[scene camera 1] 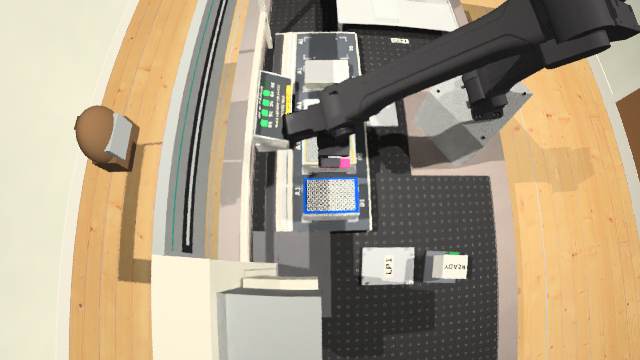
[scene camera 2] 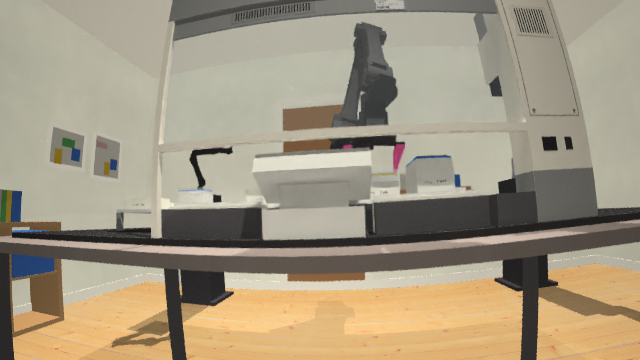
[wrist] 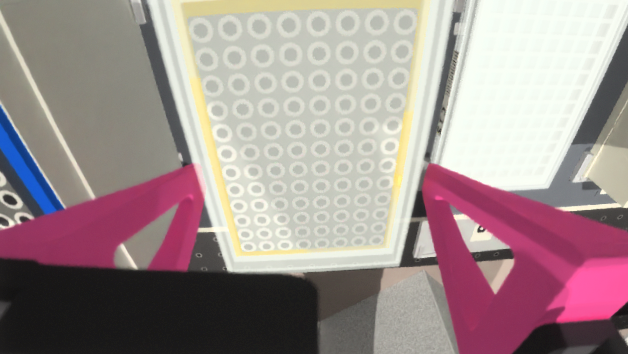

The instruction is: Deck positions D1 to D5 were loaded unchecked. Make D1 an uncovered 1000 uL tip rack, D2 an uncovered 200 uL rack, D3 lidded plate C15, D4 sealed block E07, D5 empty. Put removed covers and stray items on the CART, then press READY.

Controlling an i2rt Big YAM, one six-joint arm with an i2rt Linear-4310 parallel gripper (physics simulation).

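Frame: origin at the arm's base, x right, y ahead, z up, level; metres.
Seen in the pictures: gripper, fingertip midpoint: (scene camera 1: 333, 147) (wrist: 314, 176); arm's base, link origin: (scene camera 1: 483, 96).
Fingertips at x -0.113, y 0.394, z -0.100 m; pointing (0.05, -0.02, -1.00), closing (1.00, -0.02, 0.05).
Pixels of each thing's top centre, then the offset from my fingertips to it. "*": a spot on its surface instead.
- yellow-trimmed tip rack, top centre: (wrist: 310, 167) (scene camera 2: 375, 173) (scene camera 1: 328, 146) dx -0.002, dy +0.011, dz +0.009 m
- blue-trimmed tip rack, top centre: (scene camera 1: 331, 194) (scene camera 2: 426, 159) dx -0.126, dy +0.008, dz +0.036 m
- white lidded plate, top centre: (wrist: 527, 104) dx +0.122, dy +0.011, dz -0.045 m
- pale block, top centre: (scene camera 2: 270, 191) (scene camera 1: 326, 70) dx +0.246, dy +0.013, dz -0.020 m
- READY button, top centre: (scene camera 1: 455, 266) dx -0.305, dy -0.306, dz -0.014 m
- box marked LP1, top centre: (scene camera 1: 389, 266) dx -0.291, dy -0.150, dz -0.098 m
- status panel, surface spot: (scene camera 1: 271, 105) * dx +0.115, dy +0.157, dz +0.010 m
My gripper (scene camera 1: 333, 161) (wrist: 314, 176) is open and empty. Its pink fingers stand one on each side of the near end of the yellow-trimmed tip rack (scene camera 1: 309, 152) (wrist: 298, 127) at D2, and I cannot tell whether they touch it. A pale see-through cover seems to lie over that rack. The blue-trimmed tip rack (scene camera 1: 330, 195) (wrist: 19, 185) (scene camera 2: 428, 172) stands uncovered at D1. A white lidded plate (wrist: 518, 88) lies on the other side of the yellow rack, at D3; the arm hides it in scene camera 1. A pale block (scene camera 1: 326, 73) stands at D4. D5 (scene camera 1: 326, 46) shows only its corner marks.
The READY button (scene camera 1: 449, 266) and a box marked LP1 (scene camera 1: 387, 266) sit on the perforated board in front of the deck. A status panel (scene camera 1: 271, 105) with green lights stands left of the deck. The white CART top (scene camera 1: 393, 13) is at the back. The arm's grey base (scene camera 1: 451, 121) is to the right.
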